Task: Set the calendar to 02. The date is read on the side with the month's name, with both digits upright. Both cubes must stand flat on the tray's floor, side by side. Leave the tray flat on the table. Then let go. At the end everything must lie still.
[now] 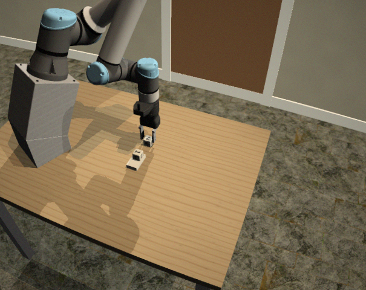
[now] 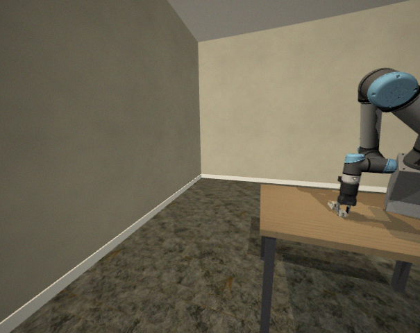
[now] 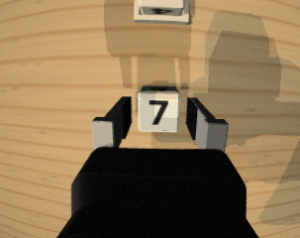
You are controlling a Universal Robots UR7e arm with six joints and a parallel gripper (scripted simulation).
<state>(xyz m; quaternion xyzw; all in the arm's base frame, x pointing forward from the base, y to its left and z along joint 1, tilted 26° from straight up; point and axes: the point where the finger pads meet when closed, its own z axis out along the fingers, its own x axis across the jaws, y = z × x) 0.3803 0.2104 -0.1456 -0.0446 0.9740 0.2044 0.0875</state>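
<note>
My hand is 3 cm above the digit cube. From my hand the other things lie so: calendar tray 1 cm ahead, 11 cm to the right, 3 cm below.
</note>
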